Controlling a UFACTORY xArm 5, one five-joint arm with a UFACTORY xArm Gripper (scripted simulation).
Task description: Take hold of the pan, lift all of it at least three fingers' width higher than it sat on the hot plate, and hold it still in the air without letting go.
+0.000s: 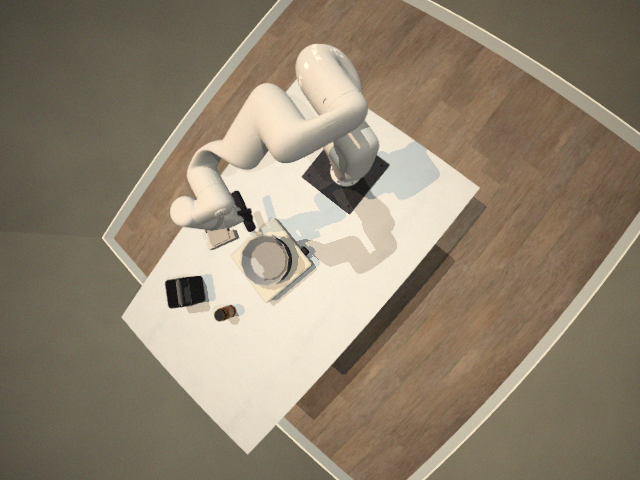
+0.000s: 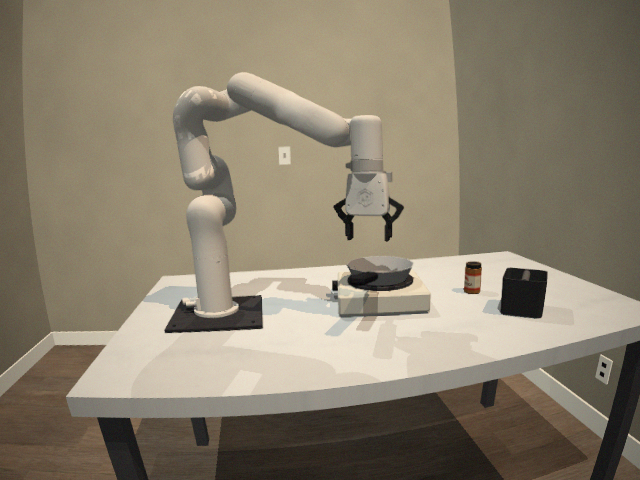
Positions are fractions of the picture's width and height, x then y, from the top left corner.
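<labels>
A black box (image 1: 0.27, 0.60) is 1.27 m from the lens, while a grey round pan (image 1: 0.41, 0.54) is 1.02 m from the lens. A cream hot plate (image 1: 0.47, 0.55) is 0.98 m from the lens. The marked spots on the black box and the grey round pan are 0.44 m apart.
</labels>
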